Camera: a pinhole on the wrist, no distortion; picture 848 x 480 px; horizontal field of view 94.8 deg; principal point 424.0 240.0 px. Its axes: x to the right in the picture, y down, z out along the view. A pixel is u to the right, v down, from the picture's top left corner.
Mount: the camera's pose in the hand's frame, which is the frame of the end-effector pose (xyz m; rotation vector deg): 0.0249 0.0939 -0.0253 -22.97 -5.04 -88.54
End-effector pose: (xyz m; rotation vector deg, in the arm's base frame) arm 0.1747 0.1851 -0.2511 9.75 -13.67 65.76
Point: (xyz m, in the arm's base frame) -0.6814 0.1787 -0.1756
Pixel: outside the picture
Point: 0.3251 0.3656 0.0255
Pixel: outside the picture
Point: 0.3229 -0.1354 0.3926
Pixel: 818.3 94.4
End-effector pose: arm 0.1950 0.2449 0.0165 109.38 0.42 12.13
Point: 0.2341 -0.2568 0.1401
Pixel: 390.1 144.9
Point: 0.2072 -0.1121 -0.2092
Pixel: 780.4 48.8
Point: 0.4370 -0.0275 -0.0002
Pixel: 596.1 379.7
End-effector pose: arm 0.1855 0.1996 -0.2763 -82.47 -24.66 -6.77
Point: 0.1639 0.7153 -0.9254
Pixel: 157.0 49.7
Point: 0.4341 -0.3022 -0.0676
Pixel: behind the camera
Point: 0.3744 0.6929 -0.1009
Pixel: 655.0 409.3
